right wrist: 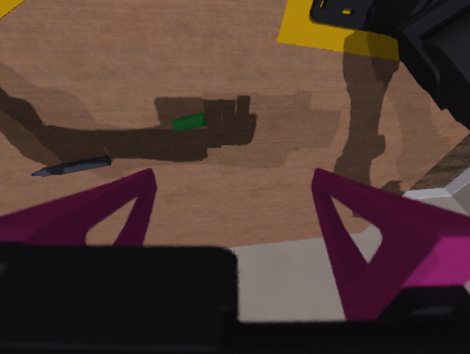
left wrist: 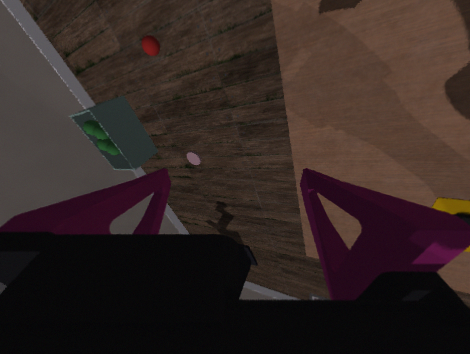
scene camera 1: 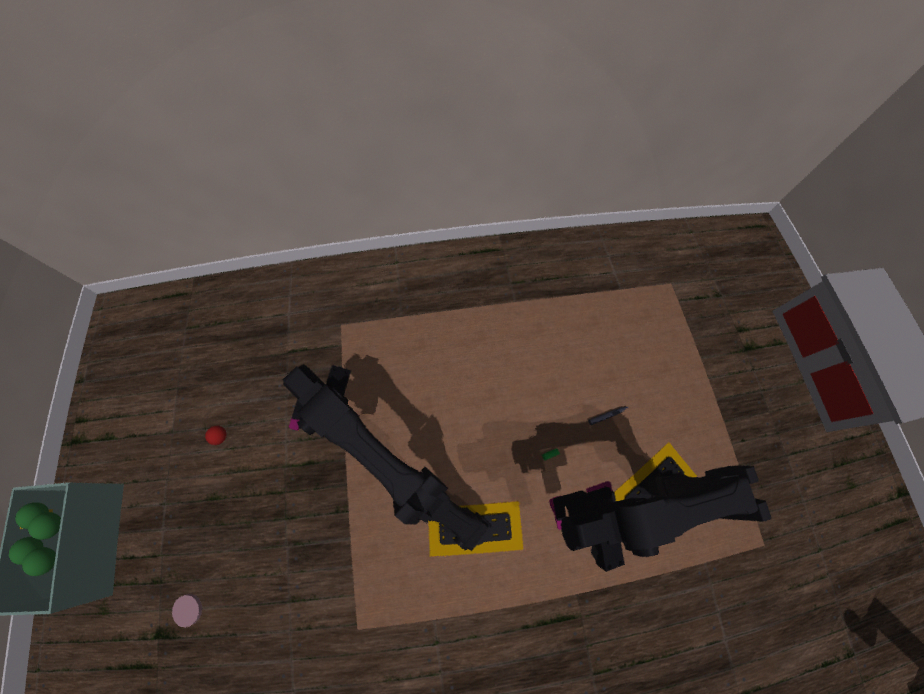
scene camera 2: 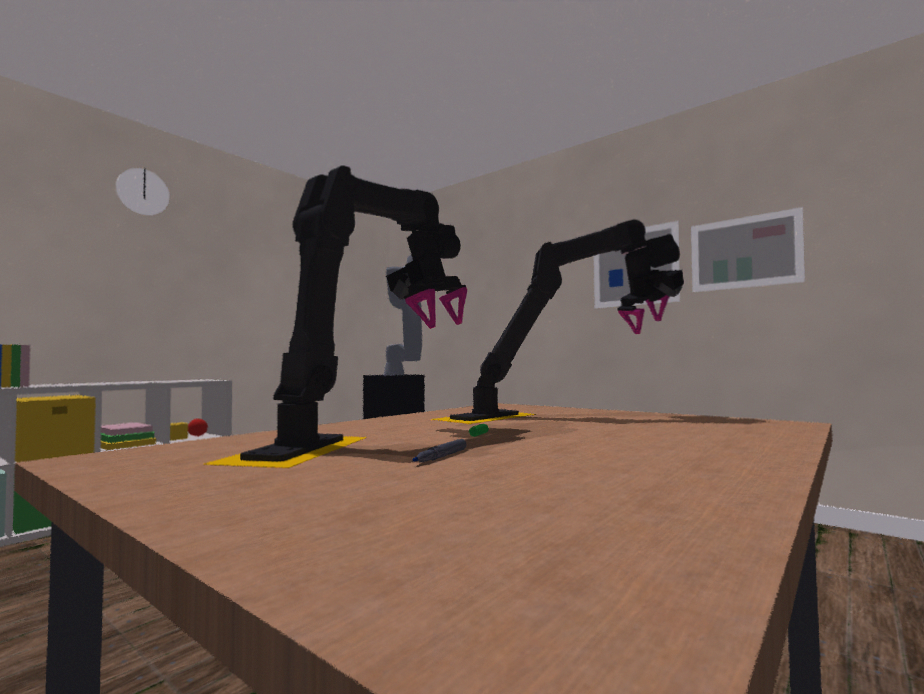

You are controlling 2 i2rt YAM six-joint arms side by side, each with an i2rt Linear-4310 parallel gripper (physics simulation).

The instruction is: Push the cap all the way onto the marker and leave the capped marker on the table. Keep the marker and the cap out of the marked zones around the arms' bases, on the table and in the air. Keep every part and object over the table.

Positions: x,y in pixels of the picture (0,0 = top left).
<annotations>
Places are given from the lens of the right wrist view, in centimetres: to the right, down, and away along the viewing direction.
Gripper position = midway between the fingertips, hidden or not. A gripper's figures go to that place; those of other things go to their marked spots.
my right gripper (right wrist: pixel 234 177): 0, 0, 13
dark grey marker (right wrist: pixel 102 161): -22, -3, 36
</annotations>
